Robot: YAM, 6 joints.
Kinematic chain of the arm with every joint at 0, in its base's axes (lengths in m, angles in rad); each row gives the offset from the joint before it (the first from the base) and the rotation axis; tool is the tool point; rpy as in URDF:
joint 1: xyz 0 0 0.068 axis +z
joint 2: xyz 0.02 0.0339 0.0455 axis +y
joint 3: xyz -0.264 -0.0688 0 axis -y
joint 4: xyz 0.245 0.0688 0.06 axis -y
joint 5: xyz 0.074 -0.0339 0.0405 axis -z
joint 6: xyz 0.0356 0 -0.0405 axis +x
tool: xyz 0 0 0 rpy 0 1.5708 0
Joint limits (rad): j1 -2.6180..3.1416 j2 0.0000..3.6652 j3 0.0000..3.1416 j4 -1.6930..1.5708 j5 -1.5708..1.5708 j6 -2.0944..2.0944
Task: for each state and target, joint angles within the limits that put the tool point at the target. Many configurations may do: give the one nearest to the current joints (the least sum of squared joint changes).
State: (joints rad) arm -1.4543 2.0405 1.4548 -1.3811 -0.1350 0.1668
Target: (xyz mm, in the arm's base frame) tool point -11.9 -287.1 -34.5
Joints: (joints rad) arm -1.6257 2.6038 1.3247 -1.2166 -0.1086 0.1668
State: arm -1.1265 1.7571 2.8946 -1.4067 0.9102 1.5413
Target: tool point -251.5 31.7 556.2
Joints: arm -0.2459 0.9589 3.1416 -1.4687 1.0273 1.5413
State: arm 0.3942 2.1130 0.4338 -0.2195 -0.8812 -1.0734
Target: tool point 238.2 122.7 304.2
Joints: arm 0.3668 1.2228 0.9215 -0.1600 -0.9575 -1.0734
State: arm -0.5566 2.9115 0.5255 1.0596 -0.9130 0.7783
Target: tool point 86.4 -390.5 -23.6
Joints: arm -1.4187 2.5664 1.0241 1.1496 -0.8284 0.7783
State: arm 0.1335 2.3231 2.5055 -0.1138 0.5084 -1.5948
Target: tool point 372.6 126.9 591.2
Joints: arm 0.3722 2.0179 2.6254 -0.1059 0.5072 -1.5948
